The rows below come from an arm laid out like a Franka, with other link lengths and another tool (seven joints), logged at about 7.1 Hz.
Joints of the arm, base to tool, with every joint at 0 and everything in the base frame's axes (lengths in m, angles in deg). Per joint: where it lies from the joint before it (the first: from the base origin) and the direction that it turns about. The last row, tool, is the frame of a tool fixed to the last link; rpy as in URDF.
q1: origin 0 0 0.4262 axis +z
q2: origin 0 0 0 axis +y
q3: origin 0 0 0.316 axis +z
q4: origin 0.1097 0 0 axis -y
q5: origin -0.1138 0 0.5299 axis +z
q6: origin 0 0 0 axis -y
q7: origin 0.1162 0 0 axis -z
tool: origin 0.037 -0.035 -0.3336 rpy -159.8 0 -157.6
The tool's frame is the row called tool.
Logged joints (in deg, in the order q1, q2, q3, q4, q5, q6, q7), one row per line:
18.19 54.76 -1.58 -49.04 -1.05 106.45 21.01
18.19 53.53 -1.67 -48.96 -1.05 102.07 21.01
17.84 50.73 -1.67 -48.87 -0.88 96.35 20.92
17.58 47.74 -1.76 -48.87 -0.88 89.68 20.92
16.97 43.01 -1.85 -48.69 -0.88 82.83 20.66
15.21 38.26 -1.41 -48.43 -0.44 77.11 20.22
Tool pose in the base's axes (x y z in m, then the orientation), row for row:
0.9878 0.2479 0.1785 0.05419 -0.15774 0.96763 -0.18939
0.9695 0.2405 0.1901 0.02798 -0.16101 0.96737 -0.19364
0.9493 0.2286 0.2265 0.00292 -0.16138 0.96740 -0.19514
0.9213 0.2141 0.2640 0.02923 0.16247 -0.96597 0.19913
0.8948 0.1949 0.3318 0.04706 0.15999 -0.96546 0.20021
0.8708 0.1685 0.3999 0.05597 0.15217 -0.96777 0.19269
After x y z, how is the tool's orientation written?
As a quaternion, w x y z.
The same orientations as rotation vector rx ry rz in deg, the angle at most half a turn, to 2 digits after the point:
-27.45 168.41 -32.96
-28.48 171.09 -34.25
-28.99 173.81 -35.06
28.71 -170.71 35.19
27.97 -168.76 35.00
26.46 -168.25 33.50

